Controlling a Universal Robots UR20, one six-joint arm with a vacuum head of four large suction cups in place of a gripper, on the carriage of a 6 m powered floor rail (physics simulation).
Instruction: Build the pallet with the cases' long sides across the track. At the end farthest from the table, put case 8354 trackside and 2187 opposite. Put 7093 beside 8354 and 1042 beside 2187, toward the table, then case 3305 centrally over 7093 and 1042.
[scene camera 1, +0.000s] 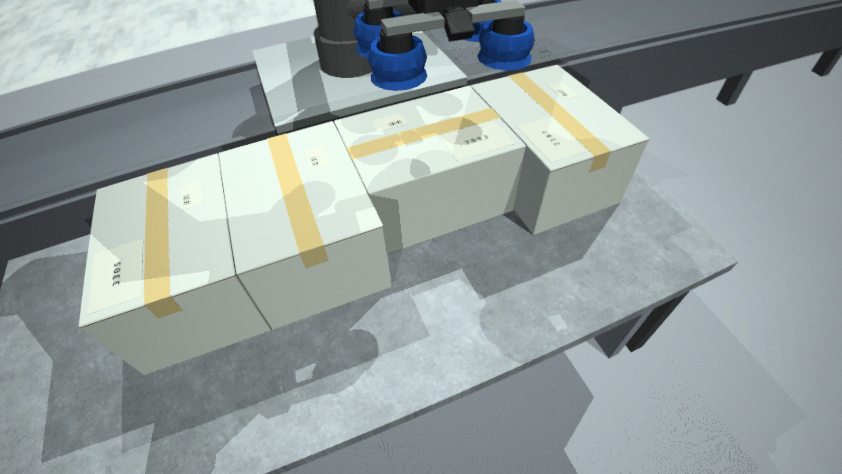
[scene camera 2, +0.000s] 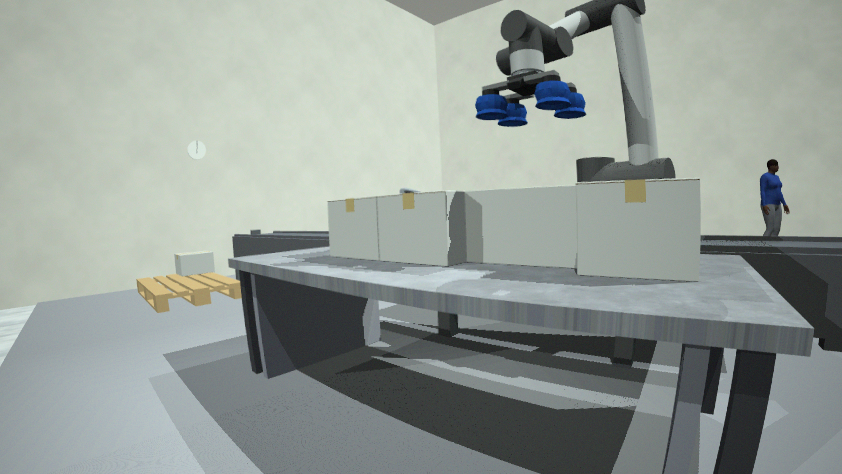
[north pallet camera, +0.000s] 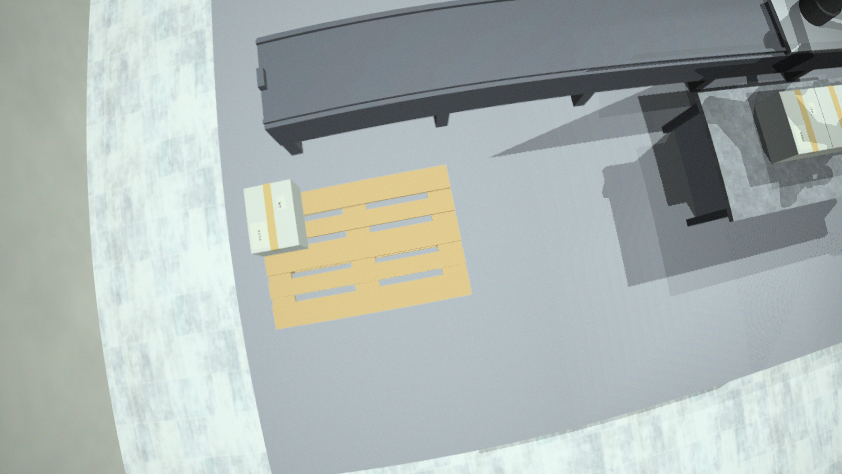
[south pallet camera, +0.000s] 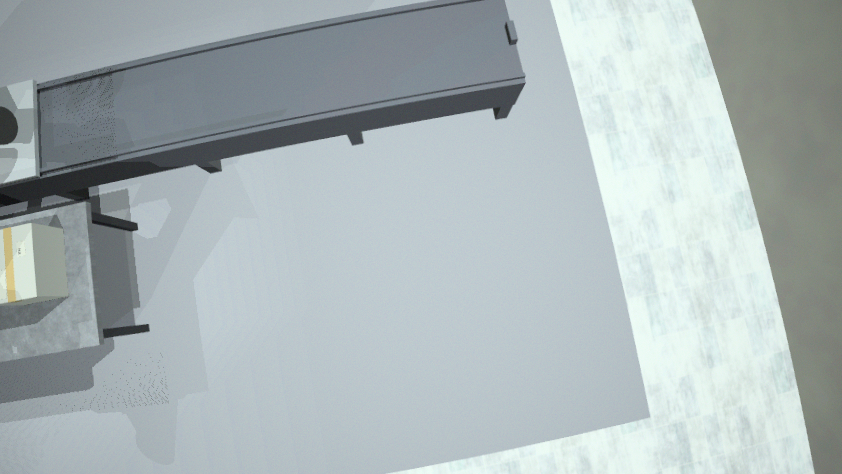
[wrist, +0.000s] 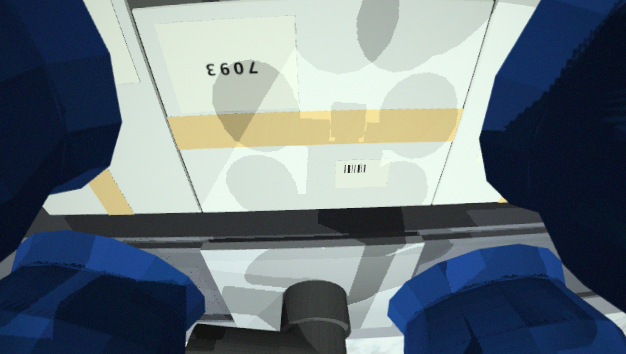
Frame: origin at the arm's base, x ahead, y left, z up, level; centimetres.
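Seen in the pictures: end effector, tool point: (scene camera 1: 441, 51) (scene camera 2: 531, 115) (wrist: 300, 225); arm's base, origin of the base link: (scene camera 1: 351, 61) (north pallet camera: 812, 10) (wrist: 314, 297).
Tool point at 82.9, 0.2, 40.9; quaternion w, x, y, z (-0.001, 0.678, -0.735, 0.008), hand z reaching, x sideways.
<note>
Offsets run from my tool point to a thing's top centre, as dx, dy, dz. Level surfaces: height alone.
My suction head (scene camera 1: 438, 44) (scene camera 2: 532, 105) (wrist: 305, 195) is open and empty, hanging clear above case 7093 {-5.8, -1.4, -22.6} (scene camera 1: 465, 188) (scene camera 2: 524, 226) (wrist: 275, 175). Case 7093 has its tape along the row. Case 2187 {-1.0, +32.4, -22.6} (scene camera 1: 580, 150) (scene camera 2: 639, 235) (south pallet camera: 50, 259) stands beside it at one end. At the other end stand case 3305 {-1.0, -64.1, -22.6} (scene camera 1: 117, 223) (scene camera 2: 353, 232) (north pallet camera: 792, 111) and a case {-1.0, -35.2, -22.6} (scene camera 1: 259, 206) (scene camera 2: 412, 229) whose number does not show, side by side. One case (north pallet camera: 288, 223) (scene camera 2: 194, 263), number too small to read, sits on the far end of the pallet (north pallet camera: 365, 294), trackside, long side across the track.
The grey table {dz -44.9} (scene camera 1: 636, 247) (scene camera 2: 736, 306) stands beside the floor rail (north pallet camera: 471, 64) (south pallet camera: 294, 88). The arm's carriage (wrist: 310, 260) is on the rail behind case 7093. A person in blue (scene camera 2: 770, 188) stands beyond the rail.
</note>
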